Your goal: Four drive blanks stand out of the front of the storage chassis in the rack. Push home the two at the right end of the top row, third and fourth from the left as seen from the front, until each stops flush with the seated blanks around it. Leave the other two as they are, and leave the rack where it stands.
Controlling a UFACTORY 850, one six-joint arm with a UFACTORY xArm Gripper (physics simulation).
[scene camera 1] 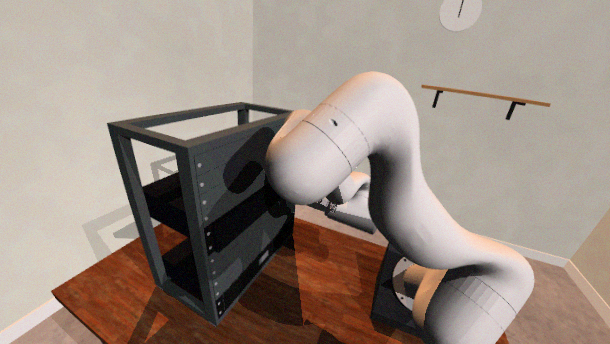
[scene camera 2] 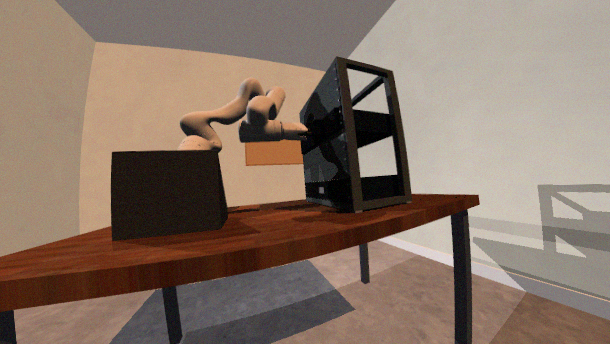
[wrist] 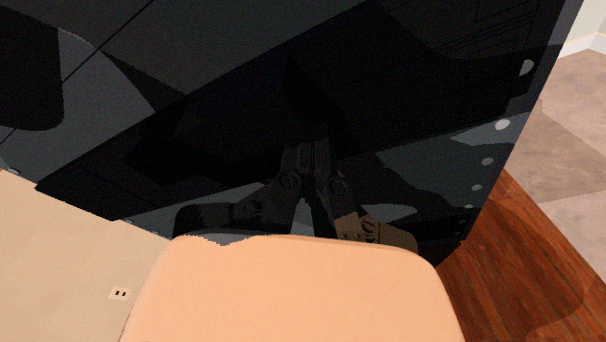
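Note:
The dark rack (scene camera 1: 192,210) (scene camera 2: 352,150) stands upright on the table. The black storage chassis (scene camera 1: 245,220) (scene camera 2: 372,127) (wrist: 225,110) sits across its middle height, below grey panels. Its front is in deep shadow. The four drive blanks cannot be told apart, nor can how far each stands out. My gripper (scene camera 2: 307,132) (wrist: 308,137) is shut with nothing between its fingers. Its fingertips are close in front of the chassis front in the wrist view; whether they touch a blank is too dark to tell. In scene camera 1 the arm hides the fingertips.
The wooden table (scene camera 1: 100,290) (scene camera 2: 250,260) carries the rack and the arm's dark base block (scene camera 1: 381,290) (scene camera 2: 165,195). The thick forearm hangs close to the rack's upper front. A lower panel bears a pale label (scene camera 1: 263,257) (scene camera 2: 321,190). A wall shelf (scene camera 1: 485,96) is far behind.

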